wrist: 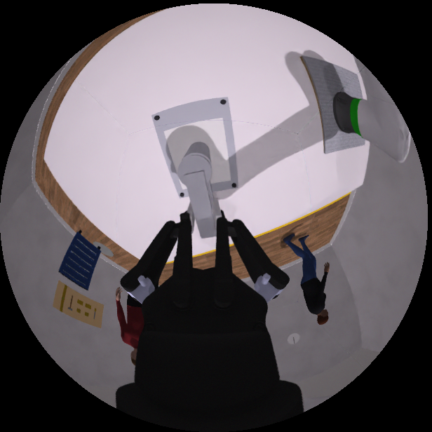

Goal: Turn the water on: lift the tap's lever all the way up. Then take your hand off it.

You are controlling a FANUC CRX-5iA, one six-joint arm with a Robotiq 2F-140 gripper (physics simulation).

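Note:
The grey tap stands on a light plate with a grey border near the middle of the wrist view. Its lever runs from the rounded top of the tap down between the fingers and looks tilted up, with a darker part of the tap showing beside it. How far it is from the top of its travel, I cannot tell. My gripper is shut on the lever, one black finger at each side of it. The fingertips partly hide the lever's sides.
The robot's base with a green ring stands on a grey plate at the right of the white table. Beyond the table's wooden edge are a person in black and blue, a person in red and a blue slatted item.

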